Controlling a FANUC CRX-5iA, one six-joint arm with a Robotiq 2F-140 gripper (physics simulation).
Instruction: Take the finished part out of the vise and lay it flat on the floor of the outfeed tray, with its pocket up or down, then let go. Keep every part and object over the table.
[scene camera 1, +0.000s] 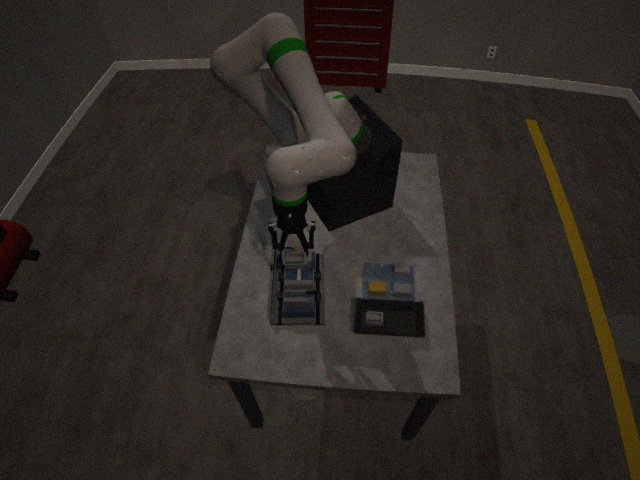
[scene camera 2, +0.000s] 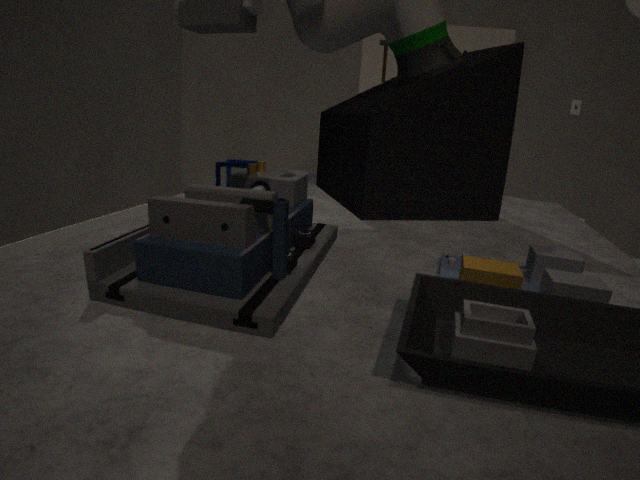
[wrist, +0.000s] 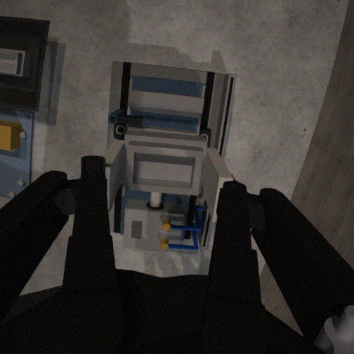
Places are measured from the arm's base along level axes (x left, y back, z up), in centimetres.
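Pixels of known places: gripper, fingertip midpoint: (scene camera 1: 294, 261) (scene camera 2: 217, 11); arm's base, origin of the base link: (scene camera 1: 354, 140) (scene camera 2: 431, 71).
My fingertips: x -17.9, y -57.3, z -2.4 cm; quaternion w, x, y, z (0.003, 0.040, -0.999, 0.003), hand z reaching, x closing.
Observation:
For each thing: its top centre in the pictures, then the offset to it from my fingertips.
- finished part, middle of its top: (scene camera 1: 294, 256) dz +1.9, dx +0.0, dy +0.2 cm
- vise, middle of its top: (scene camera 2: 238, 181) (scene camera 1: 297, 274) dz -17.0, dx -0.8, dy +6.8 cm
- grey pocketed part, middle of its top: (scene camera 2: 498, 313) (scene camera 1: 374, 315) dz -22.2, dx +26.7, dy -5.6 cm
- blue plate, middle of its top: (scene camera 1: 388, 282) dz -26.1, dx +32.4, dy +10.8 cm
- orange block, middle of its top: (scene camera 2: 492, 265) (scene camera 1: 377, 286) dz -22.5, dx +27.8, dy +6.7 cm
The finished part (scene camera 1: 295, 257) (wrist: 165, 170) is a light grey block with a rectangular pocket that faces up to the wrist camera. My gripper (scene camera 1: 295, 254) (wrist: 163, 160) is shut on it, with one pale finger pad at each side. The part hangs above the vise (scene camera 1: 299, 297) (scene camera 2: 196, 222) (wrist: 117, 85), clear of its jaws. The gripper and held part do not show in scene camera 2. The outfeed tray (scene camera 1: 403, 319) (scene camera 2: 516, 387) (wrist: 20, 95) is a dark, low-walled box beside the vise.
Another grey pocketed part (scene camera 1: 374, 317) (scene camera 2: 493, 348) (wrist: 10, 61) lies in the tray. Beside the tray is a blue plate (scene camera 1: 379, 270) (wrist: 20, 170) with an orange block (scene camera 1: 376, 288) (scene camera 2: 491, 271) (wrist: 7, 136) and grey blocks. A large black block (scene camera 1: 361, 180) (scene camera 2: 429, 155) stands behind.

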